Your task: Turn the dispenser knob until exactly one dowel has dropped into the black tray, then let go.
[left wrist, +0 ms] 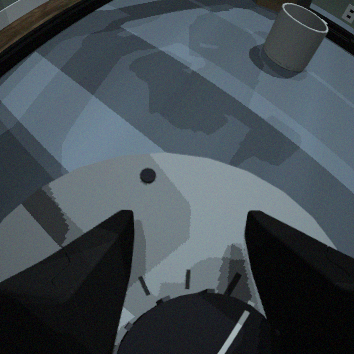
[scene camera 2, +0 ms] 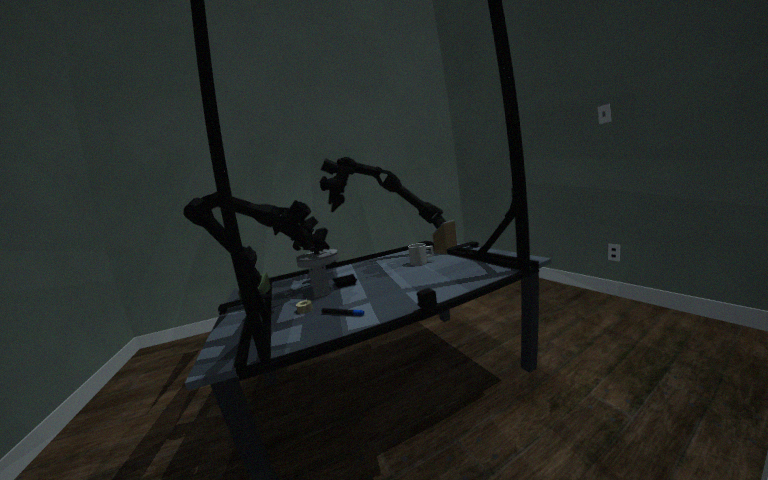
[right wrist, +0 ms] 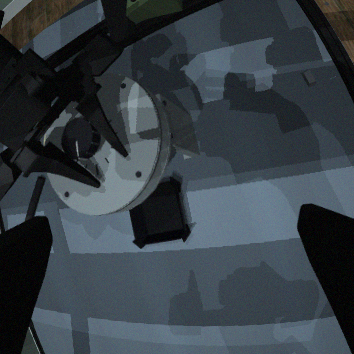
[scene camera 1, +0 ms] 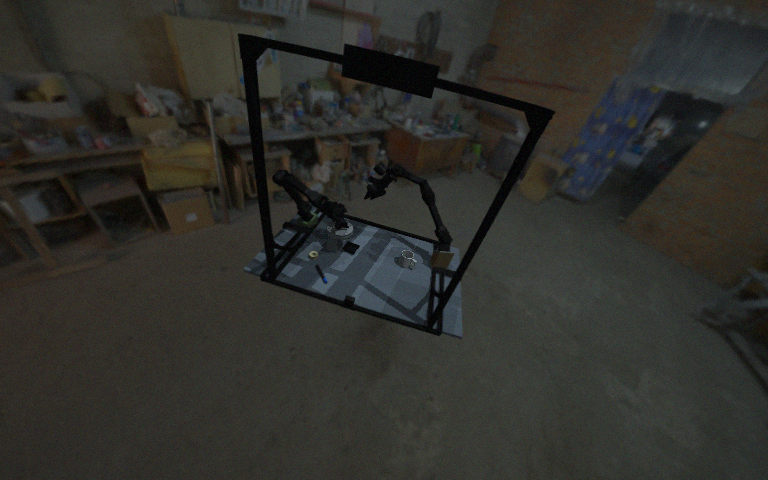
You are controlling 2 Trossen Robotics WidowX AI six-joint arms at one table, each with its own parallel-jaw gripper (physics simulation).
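Frame: origin at the left arm's base, x ahead, y left, z up, level; centimetres.
Seen in the pictures: left gripper, fingertip midpoint: [left wrist: 190,222] [scene camera 2: 326,249] [right wrist: 112,170] [scene camera 1: 347,226]; right gripper, fingertip midpoint: [scene camera 2: 330,208] [right wrist: 175,224] [scene camera 1: 367,199]; left arm's base at its link origin: [scene camera 1: 307,217]; right arm's base at its link origin: [scene camera 2: 443,227] [scene camera 1: 444,251].
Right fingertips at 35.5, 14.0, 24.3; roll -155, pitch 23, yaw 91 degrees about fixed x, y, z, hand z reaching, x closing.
Pixels of each thing's middle, then the offset from my right fingertips to it, as dx, dy, dz.
- dispenser at the middle of its body: [right wrist: 100,143] [scene camera 2: 317,257] [scene camera 1: 340,229] -6.9, -16.2, -18.1
- black tray at the middle of its body: [right wrist: 158,213] [scene camera 2: 345,281] [scene camera 1: 351,248] +1.8, -14.5, -29.9
- white mug at the middle of its body: [left wrist: 300,34] [scene camera 2: 420,253] [scene camera 1: 407,259] +37.1, -2.8, -26.4
- tape roll at the middle of its body: [scene camera 2: 304,306] [scene camera 1: 313,255] -11.1, -35.1, -29.8
- blue-ended marker at the middle of its body: [right wrist: 31,208] [scene camera 2: 342,311] [scene camera 1: 321,273] +1.7, -43.1, -30.3
The dispenser [scene camera 1: 334,243] [scene camera 2: 321,280] [left wrist: 210,190] [right wrist: 120,185] is a pale round disc on a grey pedestal. Its dark knob [left wrist: 185,325] [right wrist: 80,136] has a white pointer line, tilted up to the right in the left wrist view. My left gripper [scene camera 1: 342,224] [scene camera 2: 320,247] [left wrist: 190,222] [right wrist: 112,170] is over the disc, shut on the knob, one finger at each side. The black tray [scene camera 1: 351,247] [scene camera 2: 344,280] [right wrist: 160,215] lies beside the dispenser; no dowel is visible in its dark inside. My right gripper [scene camera 1: 369,196] [scene camera 2: 335,208] [right wrist: 175,224] is open and empty, high above the table.
A white mug [scene camera 1: 406,262] [scene camera 2: 417,255] [left wrist: 295,40] stands toward the right, before a wooden block [scene camera 1: 442,260] [scene camera 2: 444,238]. A tape roll [scene camera 1: 309,255] [scene camera 2: 300,309] and a blue-ended marker [scene camera 1: 321,273] [scene camera 2: 339,311] lie near the dispenser. A black frame [scene camera 1: 259,158] [scene camera 2: 212,124] surrounds the table.
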